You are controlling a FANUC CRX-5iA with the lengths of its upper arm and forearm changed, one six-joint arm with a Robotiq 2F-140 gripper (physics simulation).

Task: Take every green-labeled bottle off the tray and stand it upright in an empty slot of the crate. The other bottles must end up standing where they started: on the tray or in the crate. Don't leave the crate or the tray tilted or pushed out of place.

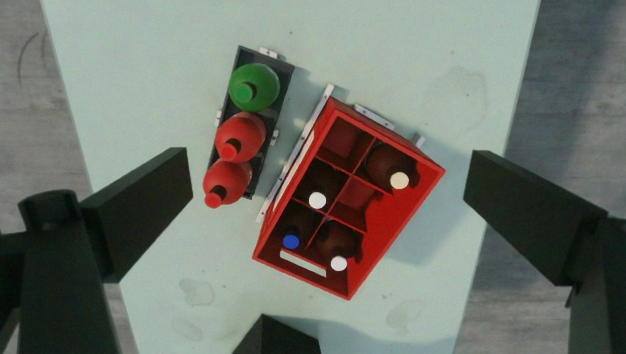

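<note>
A green-labeled bottle [255,87] stands at the top end of the dark tray [286,82]. Two red bottles [241,136] [227,181] stand below it on the same tray. The red crate [384,240] stands to the right of the tray, turned at an angle, with six slots. Bottles with a cream cap [399,180], a white cap [317,200], a blue cap [291,242] and another white cap [339,263] stand in it. The top-left slot and the middle-right slot are empty. My gripper [329,174] is wide open above the tray and crate, with nothing between its fingers.
Pale brackets lie along the crate's left [295,153] and upper [374,116] sides, and small ones sit around the tray [274,137]. The pale green table [165,65] has its edges at left and right, with grey floor [575,125] beyond.
</note>
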